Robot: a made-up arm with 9 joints. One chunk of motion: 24 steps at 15 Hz.
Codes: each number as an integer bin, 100 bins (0 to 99) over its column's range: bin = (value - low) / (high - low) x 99, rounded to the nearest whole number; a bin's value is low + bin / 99 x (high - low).
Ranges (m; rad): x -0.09..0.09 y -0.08..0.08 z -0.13..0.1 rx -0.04..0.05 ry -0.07..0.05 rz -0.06..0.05
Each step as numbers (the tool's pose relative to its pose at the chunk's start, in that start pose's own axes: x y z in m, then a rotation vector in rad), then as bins.
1 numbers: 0.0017 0.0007 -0.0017 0.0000 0.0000 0.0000
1 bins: 50 50 55 44 58 54
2 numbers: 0.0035 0.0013 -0.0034 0.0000 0.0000 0.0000
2 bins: 51 50 54 44 58 54
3 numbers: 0.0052 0.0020 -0.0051 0.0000 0.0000 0.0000
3 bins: 52 51 54 44 58 54
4 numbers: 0.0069 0.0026 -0.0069 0.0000 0.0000 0.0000
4 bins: 53 51 53 44 58 54
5 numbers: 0.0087 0.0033 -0.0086 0.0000 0.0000 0.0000
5 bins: 54 52 52 44 58 54
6 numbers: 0.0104 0.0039 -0.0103 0.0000 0.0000 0.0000
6 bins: 55 52 52 44 58 54
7 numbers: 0.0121 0.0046 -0.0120 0.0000 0.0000 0.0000
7 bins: 56 52 51 44 58 54
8 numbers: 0.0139 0.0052 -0.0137 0.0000 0.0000 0.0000
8 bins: 57 53 50 44 58 54
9 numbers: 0.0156 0.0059 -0.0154 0.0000 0.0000 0.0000
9 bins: 58 53 49 44 58 54
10 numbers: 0.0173 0.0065 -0.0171 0.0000 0.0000 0.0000
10 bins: 59 54 49 44 58 54
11 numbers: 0.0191 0.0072 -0.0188 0.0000 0.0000 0.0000
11 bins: 60 54 48 44 58 54
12 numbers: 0.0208 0.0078 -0.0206 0.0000 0.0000 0.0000
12 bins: 61 54 47 44 58 54
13 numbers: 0.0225 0.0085 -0.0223 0.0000 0.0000 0.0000
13 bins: 62 55 46 44 58 54
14 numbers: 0.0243 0.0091 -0.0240 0.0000 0.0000 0.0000
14 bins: 63 55 46 44 58 54
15 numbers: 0.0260 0.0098 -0.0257 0.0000 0.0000 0.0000
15 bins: 64 56 45 44 58 54
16 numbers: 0.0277 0.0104 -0.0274 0.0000 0.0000 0.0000
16 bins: 65 56 44 44 58 54
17 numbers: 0.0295 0.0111 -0.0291 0.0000 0.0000 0.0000
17 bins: 66 56 43 44 58 54
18 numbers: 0.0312 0.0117 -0.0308 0.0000 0.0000 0.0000
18 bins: 67 57 43 44 58 54
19 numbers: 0.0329 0.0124 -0.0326 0.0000 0.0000 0.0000
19 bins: 68 57 42 44 58 54
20 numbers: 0.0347 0.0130 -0.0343 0.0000 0.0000 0.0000
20 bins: 69 58 41 44 58 54
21 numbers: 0.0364 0.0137 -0.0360 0.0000 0.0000 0.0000
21 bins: 70 58 40 44 58 54
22 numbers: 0.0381 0.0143 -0.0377 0.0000 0.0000 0.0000
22 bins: 70 58 40 44 58 54
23 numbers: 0.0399 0.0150 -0.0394 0.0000 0.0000 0.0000
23 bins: 71 59 39 44 58 54
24 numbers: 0.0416 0.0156 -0.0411 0.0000 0.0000 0.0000
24 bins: 72 59 38 44 58 54
